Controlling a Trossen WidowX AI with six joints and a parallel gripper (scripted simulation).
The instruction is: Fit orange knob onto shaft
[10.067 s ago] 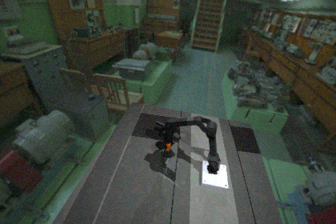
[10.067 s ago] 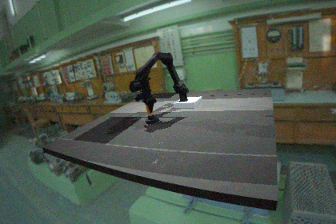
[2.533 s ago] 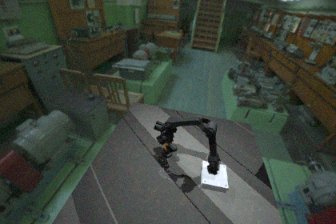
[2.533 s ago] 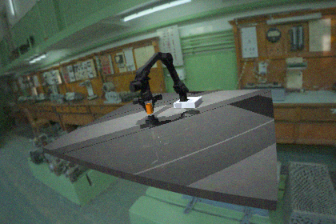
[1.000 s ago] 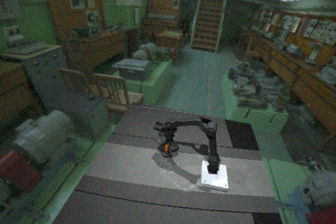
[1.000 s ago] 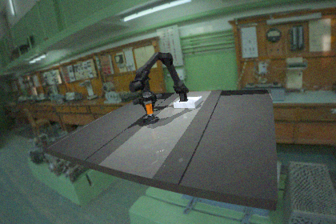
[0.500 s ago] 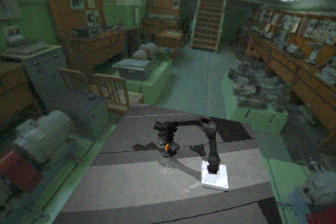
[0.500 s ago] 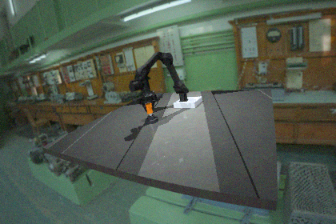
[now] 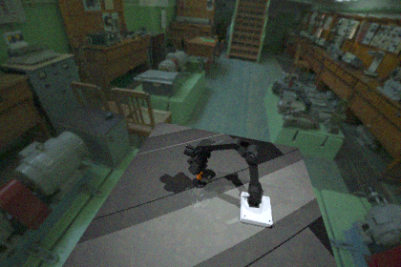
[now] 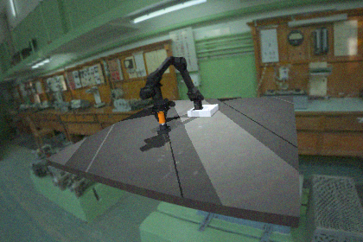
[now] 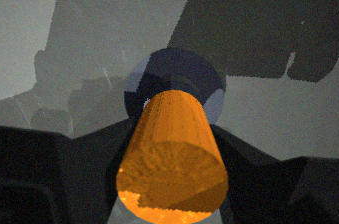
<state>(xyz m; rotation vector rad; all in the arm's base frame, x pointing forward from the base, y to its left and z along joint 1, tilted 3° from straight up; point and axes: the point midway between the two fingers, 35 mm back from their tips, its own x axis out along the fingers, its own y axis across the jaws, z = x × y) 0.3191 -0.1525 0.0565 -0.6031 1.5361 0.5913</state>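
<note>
My gripper tip is now 4 cm above the silver shaft. The rest, counted from my gripper tip: orange knob: 3 cm above.
</note>
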